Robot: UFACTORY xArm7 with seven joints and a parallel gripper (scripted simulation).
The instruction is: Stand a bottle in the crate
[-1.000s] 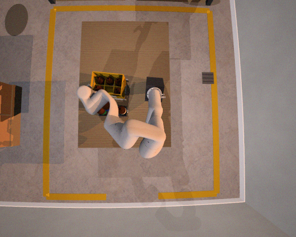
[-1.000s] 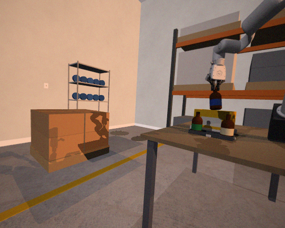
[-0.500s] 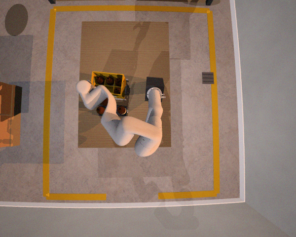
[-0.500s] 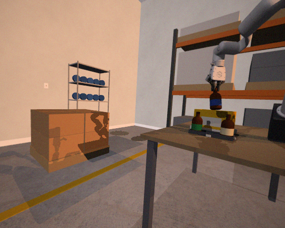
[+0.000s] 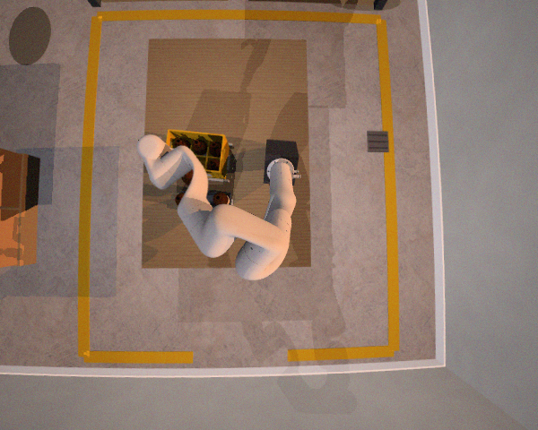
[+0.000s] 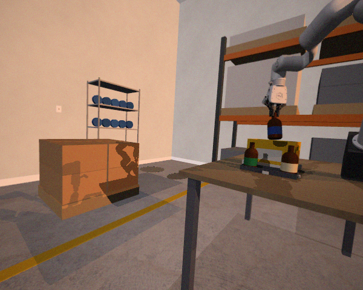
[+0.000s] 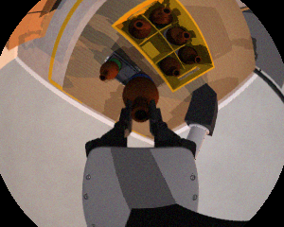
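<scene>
Right now the yellow crate is 1 cm ahead of my hand, 13 cm to the right of it and 25 cm below it. From my hand the other things lie so: dark tray 1 cm behind, 9 cm to the left, 32 cm below.
</scene>
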